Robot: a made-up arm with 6 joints.
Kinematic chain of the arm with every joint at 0, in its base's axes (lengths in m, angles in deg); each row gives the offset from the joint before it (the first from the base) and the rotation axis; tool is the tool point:
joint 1: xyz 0 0 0.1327 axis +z
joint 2: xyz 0 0.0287 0 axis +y
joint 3: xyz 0 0 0.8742 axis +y
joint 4: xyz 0 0 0.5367 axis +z
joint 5: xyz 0 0 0 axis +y
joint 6: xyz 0 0 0.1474 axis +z
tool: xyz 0 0 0
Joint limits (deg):
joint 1: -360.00..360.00
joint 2: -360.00..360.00
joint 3: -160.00..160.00
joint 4: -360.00..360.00
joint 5: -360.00..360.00
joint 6: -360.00..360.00
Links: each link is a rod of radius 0.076 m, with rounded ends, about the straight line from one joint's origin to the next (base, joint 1, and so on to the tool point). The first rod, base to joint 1, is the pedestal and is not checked.
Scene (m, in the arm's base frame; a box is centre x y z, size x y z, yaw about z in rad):
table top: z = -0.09
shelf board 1: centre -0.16 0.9 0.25 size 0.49 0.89 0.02 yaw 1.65
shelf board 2: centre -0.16 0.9 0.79 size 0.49 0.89 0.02 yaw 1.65
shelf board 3: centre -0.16 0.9 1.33 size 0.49 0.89 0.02 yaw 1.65
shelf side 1: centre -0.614 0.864 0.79 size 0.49 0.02 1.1 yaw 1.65
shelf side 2: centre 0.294 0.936 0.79 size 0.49 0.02 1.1 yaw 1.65
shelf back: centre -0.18 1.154 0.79 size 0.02 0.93 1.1 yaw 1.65
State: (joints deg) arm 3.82 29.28 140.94 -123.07 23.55 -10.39
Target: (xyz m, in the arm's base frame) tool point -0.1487 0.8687 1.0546
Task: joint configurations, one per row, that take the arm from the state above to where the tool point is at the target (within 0.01 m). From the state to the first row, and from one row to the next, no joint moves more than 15 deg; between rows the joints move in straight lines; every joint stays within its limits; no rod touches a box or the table.
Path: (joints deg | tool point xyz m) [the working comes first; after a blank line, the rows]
Joints at the target: 100.01 13.70 72.48 -129.54 16.99 -10.39
Straight joint move there: touches shelf board 2, shelf side 2.

1: 16.56 20.45 136.97 -127.70 17.01 1.02 | 0.5671 0.1630 0.3362
2: 29.30 11.62 133.00 -132.32 10.47 12.43 | 0.5062 0.2943 0.4437
3: 42.03 2.80 129.03 -136.95 3.94 23.84 | 0.3992 0.3892 0.5554
4: 54.77 -6.03 125.05 -141.58 -2.60 35.24 | 0.2637 0.4304 0.6657
5: 67.51 -14.86 121.08 -146.21 -9.14 46.65 | 0.1242 0.4090 0.7684
6: 75.63 -7.72 108.93 -142.04 -2.61 32.39 | 0.1053 0.5433 0.8608
7: 83.76 -0.58 96.78 -137.87 3.93 18.13 | 0.0512 0.6701 0.9405
8: 91.88 6.56 84.63 -133.70 10.46 3.87 | -0.0350 0.7810 1.0055
9: 100.01 13.70 72.48 -129.54 16.99 -10.39 | -0.1488 0.8687 1.0545

